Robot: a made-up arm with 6 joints. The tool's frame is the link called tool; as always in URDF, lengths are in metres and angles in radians. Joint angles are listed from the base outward. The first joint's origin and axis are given. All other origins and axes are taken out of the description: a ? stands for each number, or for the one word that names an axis. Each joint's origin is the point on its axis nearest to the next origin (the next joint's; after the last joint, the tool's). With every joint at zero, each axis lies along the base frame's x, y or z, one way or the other. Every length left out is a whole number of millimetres.
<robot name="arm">
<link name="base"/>
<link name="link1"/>
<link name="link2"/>
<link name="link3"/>
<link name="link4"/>
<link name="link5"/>
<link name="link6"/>
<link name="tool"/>
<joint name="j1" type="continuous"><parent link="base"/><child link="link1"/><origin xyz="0.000 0.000 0.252"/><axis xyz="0 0 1"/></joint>
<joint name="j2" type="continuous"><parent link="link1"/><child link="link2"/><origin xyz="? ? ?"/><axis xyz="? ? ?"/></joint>
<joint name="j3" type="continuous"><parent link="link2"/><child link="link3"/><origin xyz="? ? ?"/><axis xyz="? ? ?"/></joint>
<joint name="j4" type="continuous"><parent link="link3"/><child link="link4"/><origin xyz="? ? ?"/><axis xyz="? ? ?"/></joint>
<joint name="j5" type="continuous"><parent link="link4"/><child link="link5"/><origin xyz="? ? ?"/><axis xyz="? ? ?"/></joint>
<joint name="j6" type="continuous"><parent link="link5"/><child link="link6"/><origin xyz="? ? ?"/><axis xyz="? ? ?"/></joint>
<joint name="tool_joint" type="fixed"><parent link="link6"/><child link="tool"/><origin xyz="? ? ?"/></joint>
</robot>
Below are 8 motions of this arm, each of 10 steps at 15 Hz.
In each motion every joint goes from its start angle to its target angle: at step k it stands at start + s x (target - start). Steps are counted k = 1, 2, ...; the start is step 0. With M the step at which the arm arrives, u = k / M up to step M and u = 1 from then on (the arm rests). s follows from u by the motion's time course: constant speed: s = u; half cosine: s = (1 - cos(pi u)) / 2; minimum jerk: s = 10 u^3 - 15 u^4 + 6 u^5.
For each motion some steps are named. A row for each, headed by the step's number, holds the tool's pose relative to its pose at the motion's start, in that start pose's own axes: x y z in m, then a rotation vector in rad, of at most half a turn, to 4 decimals.
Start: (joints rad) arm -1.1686 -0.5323 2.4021 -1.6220 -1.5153 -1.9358
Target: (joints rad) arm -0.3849 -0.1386 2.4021 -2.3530 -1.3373 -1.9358
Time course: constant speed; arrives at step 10
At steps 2, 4, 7, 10:
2: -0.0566 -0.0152 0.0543 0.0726 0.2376 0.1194
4: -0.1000 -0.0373 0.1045 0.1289 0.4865 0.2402
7: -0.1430 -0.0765 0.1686 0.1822 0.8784 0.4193
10: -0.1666 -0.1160 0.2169 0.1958 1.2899 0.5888

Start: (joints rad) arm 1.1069 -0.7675 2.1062 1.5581 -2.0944 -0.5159
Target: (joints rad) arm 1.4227 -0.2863 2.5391 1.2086 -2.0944 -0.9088
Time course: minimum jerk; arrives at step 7
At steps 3, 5, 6, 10:
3: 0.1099 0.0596 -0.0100 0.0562 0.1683 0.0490
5: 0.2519 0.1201 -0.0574 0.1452 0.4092 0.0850
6: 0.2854 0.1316 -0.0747 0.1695 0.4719 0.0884
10: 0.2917 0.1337 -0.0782 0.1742 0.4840 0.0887

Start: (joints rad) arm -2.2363 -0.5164 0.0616 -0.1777 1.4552 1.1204
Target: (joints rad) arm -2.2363 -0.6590 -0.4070 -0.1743 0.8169 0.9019
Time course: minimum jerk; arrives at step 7
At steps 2, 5, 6, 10:
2: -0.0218 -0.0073 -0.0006 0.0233 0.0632 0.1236
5: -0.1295 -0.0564 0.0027 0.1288 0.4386 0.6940
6: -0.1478 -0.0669 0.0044 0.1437 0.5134 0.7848
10: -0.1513 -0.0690 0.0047 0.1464 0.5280 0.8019

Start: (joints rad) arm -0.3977 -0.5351 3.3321 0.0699 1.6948 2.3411
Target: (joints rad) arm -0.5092 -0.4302 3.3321 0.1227 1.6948 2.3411
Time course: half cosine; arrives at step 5
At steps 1, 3, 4, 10:
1: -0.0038 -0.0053 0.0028 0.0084 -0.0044 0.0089
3: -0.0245 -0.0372 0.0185 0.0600 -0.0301 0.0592
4: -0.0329 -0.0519 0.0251 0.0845 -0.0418 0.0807
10: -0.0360 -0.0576 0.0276 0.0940 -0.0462 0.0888

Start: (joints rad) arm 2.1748 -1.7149 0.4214 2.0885 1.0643 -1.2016
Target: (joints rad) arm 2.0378 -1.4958 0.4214 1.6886 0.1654 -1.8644
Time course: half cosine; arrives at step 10
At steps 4, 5, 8, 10:
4: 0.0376 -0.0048 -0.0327 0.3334 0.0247 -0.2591
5: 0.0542 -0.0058 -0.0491 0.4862 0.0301 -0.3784
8: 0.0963 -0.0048 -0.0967 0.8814 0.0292 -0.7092
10: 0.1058 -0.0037 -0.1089 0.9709 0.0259 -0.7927

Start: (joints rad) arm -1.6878 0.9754 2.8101 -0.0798 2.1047 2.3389
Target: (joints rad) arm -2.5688 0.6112 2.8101 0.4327 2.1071 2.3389
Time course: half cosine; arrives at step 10
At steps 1, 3, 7, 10:
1: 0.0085 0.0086 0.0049 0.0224 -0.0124 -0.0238
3: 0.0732 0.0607 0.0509 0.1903 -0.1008 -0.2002
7: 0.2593 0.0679 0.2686 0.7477 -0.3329 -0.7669
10: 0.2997 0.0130 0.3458 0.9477 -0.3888 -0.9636

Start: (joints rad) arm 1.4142 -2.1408 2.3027 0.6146 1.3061 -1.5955
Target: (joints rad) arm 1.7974 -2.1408 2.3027 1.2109 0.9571 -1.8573
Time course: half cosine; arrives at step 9
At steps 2, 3, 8, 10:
2: 0.0126 0.0058 0.0131 -0.0103 0.1037 -0.0522
3: 0.0273 0.0123 0.0252 -0.0269 0.2178 -0.1157
8: 0.0995 0.0396 0.0452 -0.2179 0.7541 -0.5101
10: 0.1017 0.0403 0.0447 -0.2299 0.7733 -0.5275

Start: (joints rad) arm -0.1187 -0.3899 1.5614 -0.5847 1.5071 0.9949
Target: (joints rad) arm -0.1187 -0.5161 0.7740 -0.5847 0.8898 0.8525
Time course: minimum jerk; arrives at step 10
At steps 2, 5, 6, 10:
2: -0.0129 -0.0079 -0.0049 -0.0128 0.0385 0.0557
5: -0.1064 -0.0841 -0.0264 -0.1110 0.3673 0.4544
6: -0.1408 -0.1229 -0.0267 -0.1528 0.5201 0.6040
10: -0.1925 -0.1982 -0.0149 -0.2297 0.8081 0.8399

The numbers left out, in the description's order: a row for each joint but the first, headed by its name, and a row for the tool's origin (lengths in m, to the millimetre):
j2: xyz 0.000 0.000 0.000, axis 0 1 0
j3: xyz 0.000 0.000 0.319, axis 0 -1 0
j4: xyz 0.460 0.000 0.000, axis -1 0 0
j5: xyz 0.000 -0.207 0.000, axis 0 -1 0
j6: xyz 0.000 0.000 0.000, axis -1 0 0
tool: xyz 0.000 0.000 0.000

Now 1 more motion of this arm.
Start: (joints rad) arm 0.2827 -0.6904 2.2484 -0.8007 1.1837 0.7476
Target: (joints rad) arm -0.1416 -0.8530 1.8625 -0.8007 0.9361 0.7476
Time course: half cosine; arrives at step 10
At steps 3, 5, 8, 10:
3: -0.0397 0.0402 0.0016 0.0163 0.0864 0.1190
5: -0.1003 0.0907 0.0103 0.0333 0.2035 0.2930
8: -0.1889 0.1452 0.0333 0.0439 0.3527 0.5399
10: -0.2103 0.1554 0.0404 0.0440 0.3857 0.5993

